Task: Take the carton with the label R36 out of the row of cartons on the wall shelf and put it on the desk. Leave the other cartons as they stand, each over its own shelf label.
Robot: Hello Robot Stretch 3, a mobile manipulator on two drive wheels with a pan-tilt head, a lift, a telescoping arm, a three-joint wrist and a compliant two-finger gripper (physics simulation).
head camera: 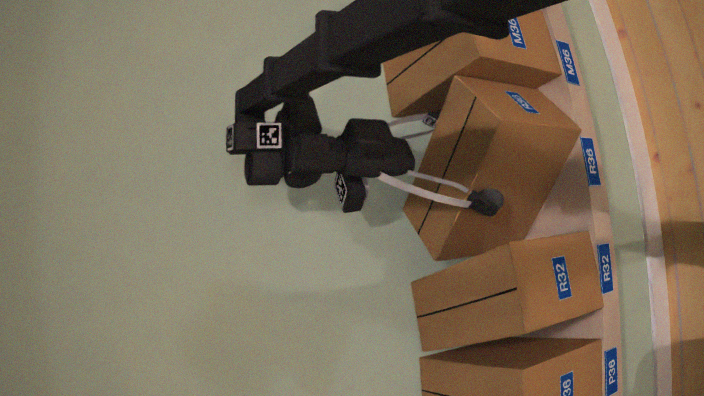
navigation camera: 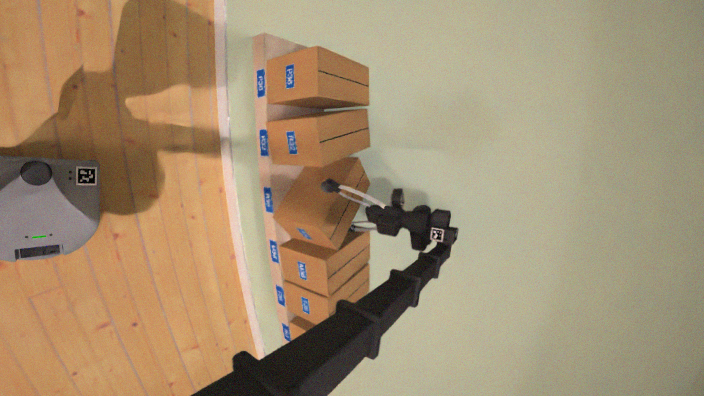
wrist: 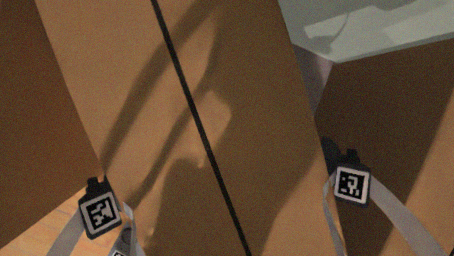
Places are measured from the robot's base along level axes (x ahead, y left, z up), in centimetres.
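Where they show: robot's base at its link origin: [navigation camera: 37,171].
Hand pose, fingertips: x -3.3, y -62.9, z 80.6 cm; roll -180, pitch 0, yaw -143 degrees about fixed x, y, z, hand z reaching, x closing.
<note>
Each offset is from my fingertips to the centre of the thing. "*": to the spot under its first point.
The R36 carton {dx +1.6, dy -1.3, dz -3.7 cm} [head camera: 530,150] [navigation camera: 310,200] [wrist: 150,75] stands upright on the wall shelf [head camera: 567,215] [navigation camera: 259,52], turned at an angle behind the R36 shelf label {* dx +0.4, dy +11.5, dz -14.1 cm} [head camera: 590,161] [navigation camera: 268,200]. My gripper [head camera: 458,161] [navigation camera: 341,207] [wrist: 223,167] has one finger on each side of it and is shut on it, its fingers wide apart. The pads press near the carton's side edges and are partly hidden in the wrist view. The finger on the M36 side is in the narrow gap beside that carton. The desk does not show in these views.
The M36 carton {dx -16.4, dy -5.6, dz -3.7 cm} [head camera: 520,67] [navigation camera: 302,270] stands close on one side, the R32 carton {dx +20.6, dy +2.4, dz -3.7 cm} [head camera: 540,285] [navigation camera: 295,142] on the other, with the P36 carton {dx +35.3, dy +5.0, dz -3.7 cm} [head camera: 550,367] [navigation camera: 295,80] beyond. The arm [navigation camera: 320,340] passes in front of further cartons. The robot's base [navigation camera: 45,205] is on the floor.
</note>
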